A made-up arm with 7 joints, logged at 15 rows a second.
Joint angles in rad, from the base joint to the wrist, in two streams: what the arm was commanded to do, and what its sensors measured. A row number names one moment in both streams.
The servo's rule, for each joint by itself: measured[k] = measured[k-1] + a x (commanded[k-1-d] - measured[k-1]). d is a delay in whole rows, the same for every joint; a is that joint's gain. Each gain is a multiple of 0.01, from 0.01 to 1. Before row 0 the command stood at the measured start. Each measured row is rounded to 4 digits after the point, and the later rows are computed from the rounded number. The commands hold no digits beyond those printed.
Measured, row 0:
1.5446, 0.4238, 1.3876, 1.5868, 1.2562, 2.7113, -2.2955
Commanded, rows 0 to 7:
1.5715, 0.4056, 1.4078, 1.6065, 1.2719, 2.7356, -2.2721
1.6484, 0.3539, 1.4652, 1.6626, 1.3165, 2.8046, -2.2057
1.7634, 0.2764, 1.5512, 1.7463, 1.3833, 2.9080, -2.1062
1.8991, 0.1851, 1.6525, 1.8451, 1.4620, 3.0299, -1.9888
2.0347, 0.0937, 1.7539, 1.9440, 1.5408, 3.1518, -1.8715
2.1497, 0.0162, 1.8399, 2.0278, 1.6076, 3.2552, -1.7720
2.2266, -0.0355, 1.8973, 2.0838, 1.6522, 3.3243, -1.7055
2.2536, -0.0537, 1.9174, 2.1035, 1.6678, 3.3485, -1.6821
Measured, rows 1 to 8:
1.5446, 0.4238, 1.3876, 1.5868, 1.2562, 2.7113, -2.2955
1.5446, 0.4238, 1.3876, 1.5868, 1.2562, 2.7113, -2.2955
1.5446, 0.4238, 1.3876, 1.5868, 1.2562, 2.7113, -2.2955
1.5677, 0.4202, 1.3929, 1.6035, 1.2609, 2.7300, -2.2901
1.6371, 0.4069, 1.4117, 1.6537, 1.2776, 2.7874, -2.2707
1.7457, 0.3808, 1.4480, 1.7324, 1.3093, 2.8803, -2.2329
1.8776, 0.3417, 1.5012, 1.8282, 1.3551, 2.9955, -2.1768
2.0127, 0.2921, 1.5669, 1.9266, 1.4108, 3.1159, -2.1066
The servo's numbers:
d 3
a 0.86 0.20 0.26 0.85 0.30 0.77 0.23

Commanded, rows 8 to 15:
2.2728, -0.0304, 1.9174, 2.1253, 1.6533, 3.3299, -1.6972
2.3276, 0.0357, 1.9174, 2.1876, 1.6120, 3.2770, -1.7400
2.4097, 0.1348, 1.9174, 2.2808, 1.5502, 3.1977, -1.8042
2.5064, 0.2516, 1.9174, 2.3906, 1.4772, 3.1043, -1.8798
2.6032, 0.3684, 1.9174, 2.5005, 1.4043, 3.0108, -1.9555
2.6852, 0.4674, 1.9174, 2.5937, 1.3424, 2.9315, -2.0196
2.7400, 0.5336, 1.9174, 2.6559, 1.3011, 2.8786, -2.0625
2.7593, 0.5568, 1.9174, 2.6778, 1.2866, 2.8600, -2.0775
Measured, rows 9 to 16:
2.1305, 0.2369, 1.6379, 2.0126, 1.4698, 3.2232, -2.0296
2.2131, 0.1824, 1.7053, 2.0731, 1.5245, 3.3010, -1.9551
2.2479, 0.1352, 1.7604, 2.0989, 1.5675, 3.3376, -1.8923
2.2693, 0.1021, 1.8012, 2.1213, 1.5932, 3.3317, -1.8474
2.3194, 0.0888, 1.8314, 2.1777, 1.5988, 3.2896, -1.8227
2.3971, 0.0980, 1.8538, 2.2653, 1.5842, 3.2188, -1.8184
2.4911, 0.1287, 1.8703, 2.3718, 1.5521, 3.1306, -1.8325
2.5875, 0.1766, 1.8825, 2.4812, 1.5078, 3.0384, -1.8608

